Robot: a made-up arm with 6 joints. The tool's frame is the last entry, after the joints.
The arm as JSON. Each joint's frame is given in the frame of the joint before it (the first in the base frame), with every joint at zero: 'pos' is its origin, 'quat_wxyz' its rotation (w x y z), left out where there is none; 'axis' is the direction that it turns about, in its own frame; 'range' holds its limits. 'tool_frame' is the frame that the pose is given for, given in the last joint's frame.
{
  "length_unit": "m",
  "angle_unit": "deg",
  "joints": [
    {
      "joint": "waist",
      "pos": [
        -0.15,
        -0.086,
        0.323
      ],
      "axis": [
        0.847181,
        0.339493,
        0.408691
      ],
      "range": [
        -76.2,
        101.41
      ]
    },
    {
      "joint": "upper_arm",
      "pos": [
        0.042,
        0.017,
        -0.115
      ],
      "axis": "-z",
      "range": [
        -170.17,
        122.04
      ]
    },
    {
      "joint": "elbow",
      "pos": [
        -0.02,
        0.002,
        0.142
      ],
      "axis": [
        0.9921,
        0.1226,
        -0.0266
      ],
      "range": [
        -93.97,
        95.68
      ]
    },
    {
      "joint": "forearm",
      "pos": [
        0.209,
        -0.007,
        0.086
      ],
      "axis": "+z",
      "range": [
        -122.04,
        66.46
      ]
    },
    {
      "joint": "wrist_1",
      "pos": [
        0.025,
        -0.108,
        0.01
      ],
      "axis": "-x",
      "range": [
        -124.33,
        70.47
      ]
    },
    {
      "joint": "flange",
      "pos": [
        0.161,
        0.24,
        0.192
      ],
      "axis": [
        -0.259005,
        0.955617,
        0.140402
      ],
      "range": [
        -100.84,
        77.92
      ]
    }
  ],
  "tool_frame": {
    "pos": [
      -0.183,
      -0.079,
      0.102
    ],
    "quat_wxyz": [
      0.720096,
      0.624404,
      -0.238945,
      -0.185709
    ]
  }
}
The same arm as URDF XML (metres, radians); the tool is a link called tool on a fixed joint. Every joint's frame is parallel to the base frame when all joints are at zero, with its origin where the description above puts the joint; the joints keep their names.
<robot name="arm">
<link name="base_link"/>
<link name="link1"/>
<link name="link2"/>
<link name="link3"/>
<link name="link4"/>
<link name="link5"/>
<link name="link6"/>
<link name="tool"/>
<joint name="waist" type="revolute"><parent link="base_link"/><child link="link1"/><origin xyz="-0.15 -0.086 0.323" rpy="0 0 0"/><axis xyz="0.847181 0.339493 0.408691"/><limit lower="-1.3299" upper="1.7699"/></joint>
<joint name="upper_arm" type="revolute"><parent link="link1"/><child link="link2"/><origin xyz="0.042 0.017 -0.115" rpy="0 0 0"/><axis xyz="0 0 -1"/><limit lower="-2.97" upper="2.13"/></joint>
<joint name="elbow" type="revolute"><parent link="link2"/><child link="link3"/><origin xyz="-0.02 0.002 0.142" rpy="0 0 0"/><axis xyz="0.9921 0.1226 -0.0266"/><limit lower="-1.6401" upper="1.6699"/></joint>
<joint name="forearm" type="revolute"><parent link="link3"/><child link="link4"/><origin xyz="0.209 -0.007 0.086" rpy="0 0 0"/><axis xyz="0 0 1"/><limit lower="-2.13" upper="1.1599"/></joint>
<joint name="wrist_1" type="revolute"><parent link="link4"/><child link="link5"/><origin xyz="0.025 -0.108 0.01" rpy="0 0 0"/><axis xyz="-1 0 0"/><limit lower="-2.17" upper="1.2299"/></joint>
<joint name="flange" type="revolute"><parent link="link5"/><child link="link6"/><origin xyz="0.161 0.24 0.192" rpy="0 0 0"/><axis xyz="-0.259005 0.955617 0.140402"/><limit lower="-1.76" upper="1.36"/></joint>
<joint name="tool_joint" type="fixed"><parent link="link6"/><child link="tool"/><origin xyz="-0.183 -0.079 0.102" rpy="1.4639 -0.1124 -0.6058"/></joint>
</robot>

